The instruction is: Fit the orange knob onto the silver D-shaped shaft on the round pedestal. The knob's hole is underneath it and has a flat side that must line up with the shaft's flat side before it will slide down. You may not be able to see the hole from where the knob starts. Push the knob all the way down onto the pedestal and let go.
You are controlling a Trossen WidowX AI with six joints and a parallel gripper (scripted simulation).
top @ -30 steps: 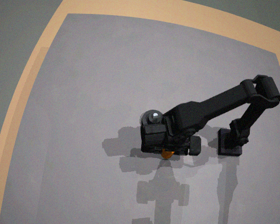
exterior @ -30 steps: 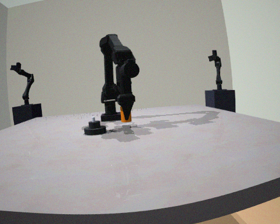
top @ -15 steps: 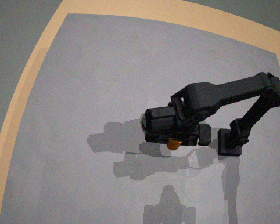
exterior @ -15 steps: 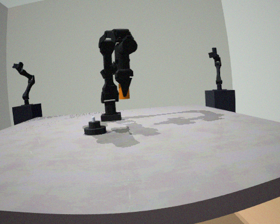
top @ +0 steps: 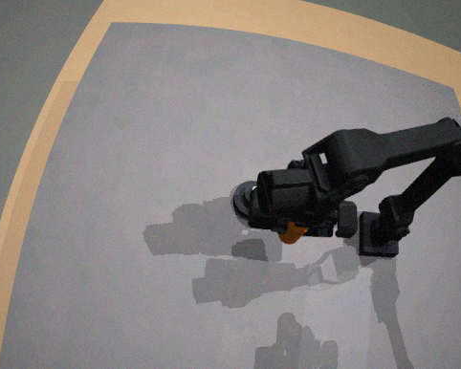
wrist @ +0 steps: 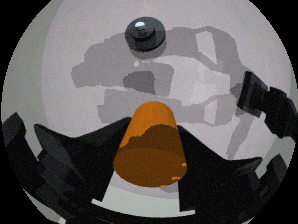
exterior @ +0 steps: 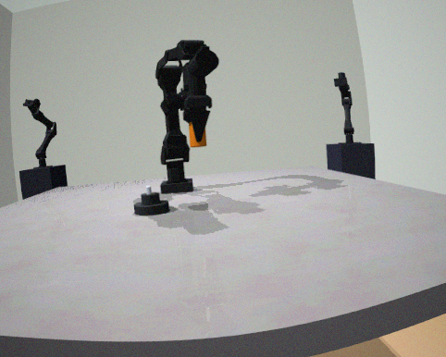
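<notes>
Now: the orange knob 30 mm above my gripper tip. From my gripper tip the other things lie so: dark round pedestal: 60 mm ahead, 120 mm to the right, 120 mm below.
</notes>
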